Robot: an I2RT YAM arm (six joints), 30 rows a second.
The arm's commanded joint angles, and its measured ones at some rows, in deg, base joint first. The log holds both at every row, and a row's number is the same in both.
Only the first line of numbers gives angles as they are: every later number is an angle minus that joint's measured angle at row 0.
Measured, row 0:
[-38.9, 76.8, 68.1, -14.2, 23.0, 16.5]
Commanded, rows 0 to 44:
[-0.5, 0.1, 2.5, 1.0, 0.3, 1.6]
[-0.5, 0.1, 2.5, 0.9, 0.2, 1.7]
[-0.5, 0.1, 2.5, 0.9, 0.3, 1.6]
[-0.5, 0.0, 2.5, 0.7, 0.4, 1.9]
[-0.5, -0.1, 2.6, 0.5, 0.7, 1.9]
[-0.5, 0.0, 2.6, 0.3, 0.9, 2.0]
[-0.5, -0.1, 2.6, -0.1, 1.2, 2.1]
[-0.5, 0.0, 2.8, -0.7, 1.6, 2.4]
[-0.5, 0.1, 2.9, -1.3, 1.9, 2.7]
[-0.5, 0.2, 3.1, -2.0, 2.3, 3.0]
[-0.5, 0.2, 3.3, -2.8, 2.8, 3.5]
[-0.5, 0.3, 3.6, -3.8, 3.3, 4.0]
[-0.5, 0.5, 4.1, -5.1, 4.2, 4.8]
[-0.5, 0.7, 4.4, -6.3, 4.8, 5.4]
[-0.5, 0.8, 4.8, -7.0, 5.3, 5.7]
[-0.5, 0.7, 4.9, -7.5, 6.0, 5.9]
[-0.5, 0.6, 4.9, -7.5, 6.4, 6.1]
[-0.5, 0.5, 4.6, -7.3, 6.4, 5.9]
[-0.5, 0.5, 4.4, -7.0, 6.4, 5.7]
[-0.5, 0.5, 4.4, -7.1, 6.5, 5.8]
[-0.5, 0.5, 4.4, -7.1, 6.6, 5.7]
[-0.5, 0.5, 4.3, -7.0, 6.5, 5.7]
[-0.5, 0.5, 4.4, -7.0, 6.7, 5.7]
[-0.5, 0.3, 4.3, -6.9, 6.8, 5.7]
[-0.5, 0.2, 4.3, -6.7, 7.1, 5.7]
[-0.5, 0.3, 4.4, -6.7, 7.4, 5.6]
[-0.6, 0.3, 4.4, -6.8, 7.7, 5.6]
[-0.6, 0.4, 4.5, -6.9, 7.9, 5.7]
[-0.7, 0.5, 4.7, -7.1, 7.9, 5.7]
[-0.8, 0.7, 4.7, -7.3, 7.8, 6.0]
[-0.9, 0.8, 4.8, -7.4, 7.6, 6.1]
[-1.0, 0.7, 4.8, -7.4, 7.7, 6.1]
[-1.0, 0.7, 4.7, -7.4, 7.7, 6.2]
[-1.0, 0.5, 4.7, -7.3, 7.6, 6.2]
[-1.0, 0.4, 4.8, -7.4, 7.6, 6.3]
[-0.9, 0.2, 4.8, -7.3, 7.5, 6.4]
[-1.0, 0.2, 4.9, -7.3, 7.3, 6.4]
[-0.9, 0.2, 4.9, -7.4, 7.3, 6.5]
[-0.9, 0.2, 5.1, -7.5, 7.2, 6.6]
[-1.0, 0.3, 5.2, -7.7, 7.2, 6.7]
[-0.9, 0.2, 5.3, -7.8, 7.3, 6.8]
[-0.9, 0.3, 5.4, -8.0, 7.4, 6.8]
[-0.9, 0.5, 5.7, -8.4, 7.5, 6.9]
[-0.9, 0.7, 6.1, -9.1, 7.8, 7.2]
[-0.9, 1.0, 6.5, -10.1, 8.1, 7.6]
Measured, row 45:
[-0.6, 0.8, 3.4, -9.1, 6.3, 5.6]
